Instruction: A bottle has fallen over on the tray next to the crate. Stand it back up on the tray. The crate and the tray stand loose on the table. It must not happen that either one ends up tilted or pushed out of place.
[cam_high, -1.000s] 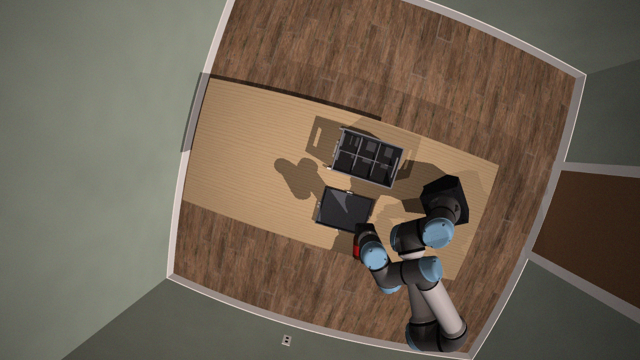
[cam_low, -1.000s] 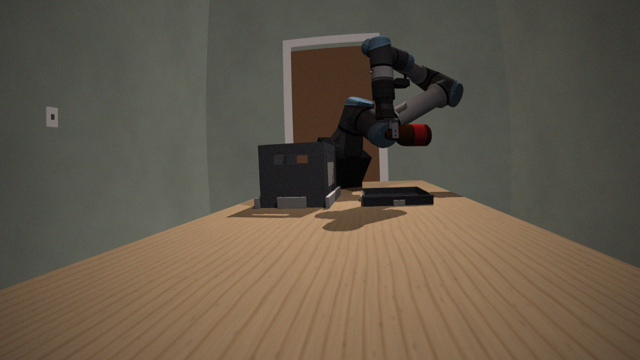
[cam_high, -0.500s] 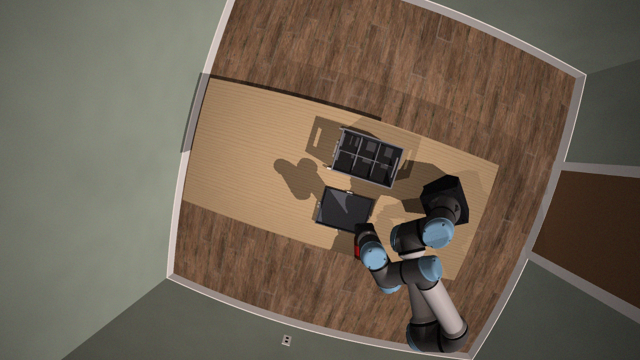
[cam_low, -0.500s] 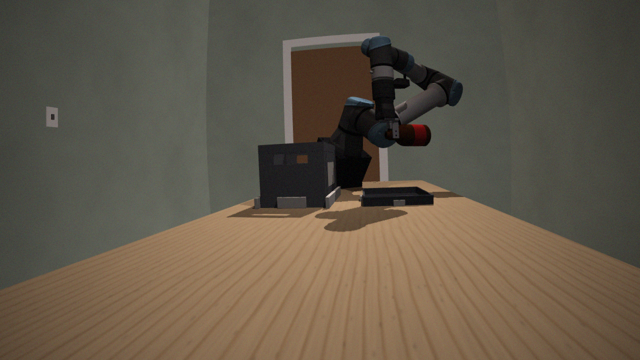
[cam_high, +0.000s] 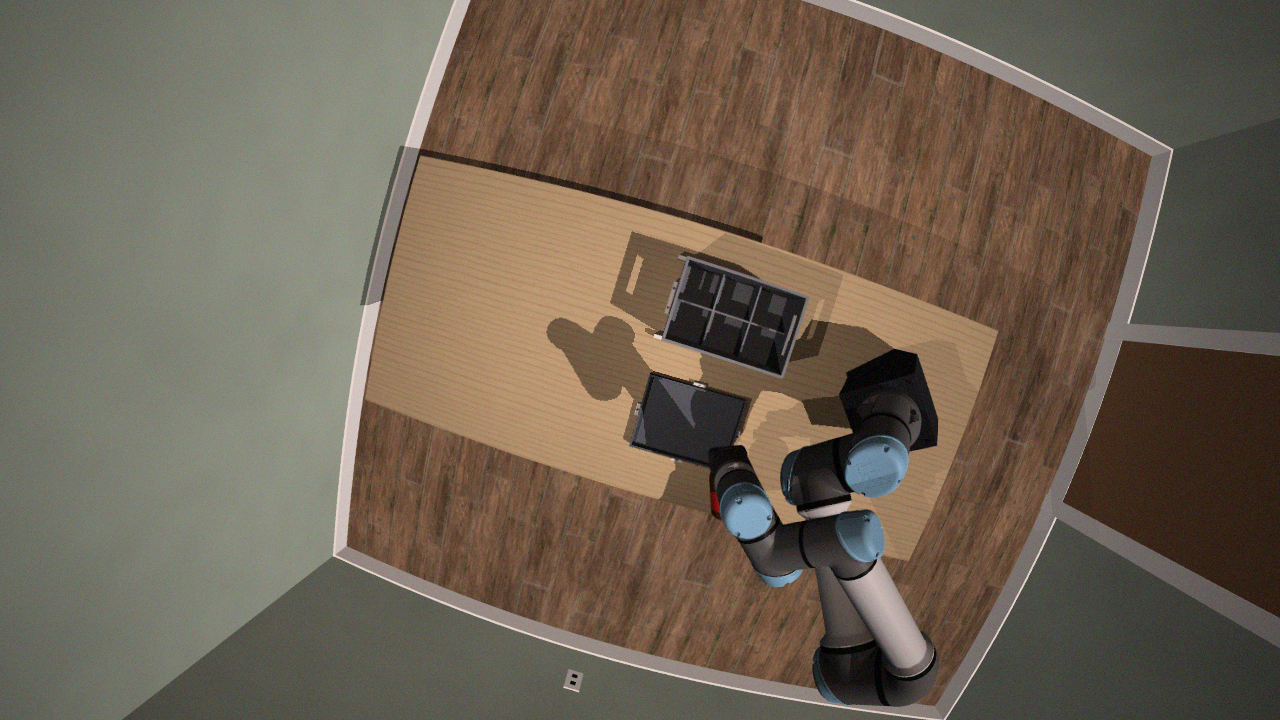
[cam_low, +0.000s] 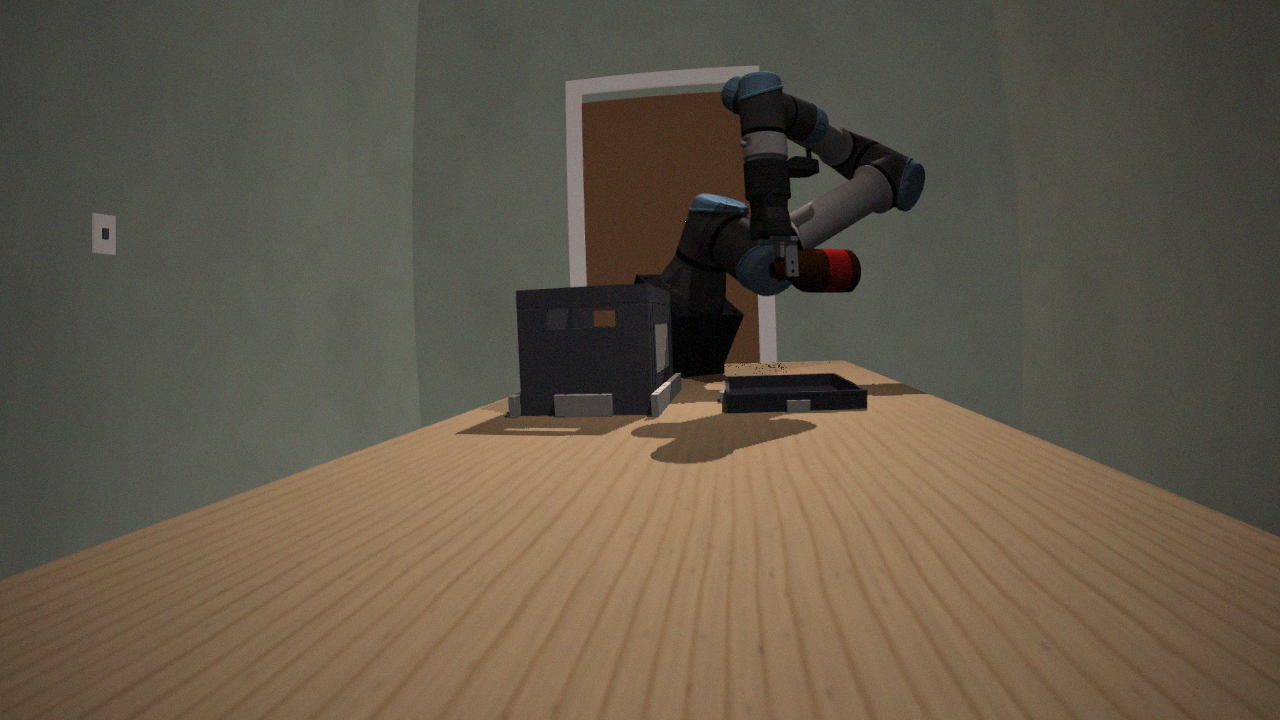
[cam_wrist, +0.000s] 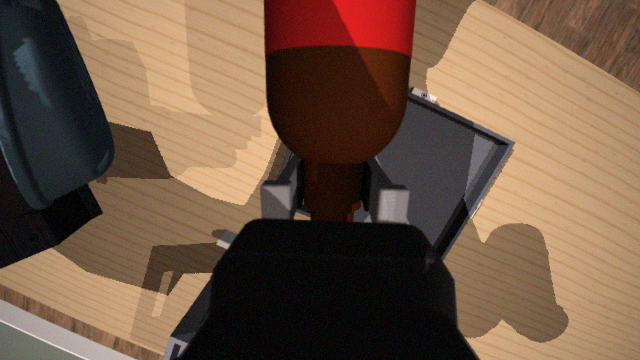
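My gripper is now 50 mm to the right of the bottle, 20 mm past it and 10 mm above it. Round my hand: dark crate 300 mm to the right, 120 mm below, 40 mm ahead; dark tray 190 mm below, 80 mm ahead, 20 mm to the right.
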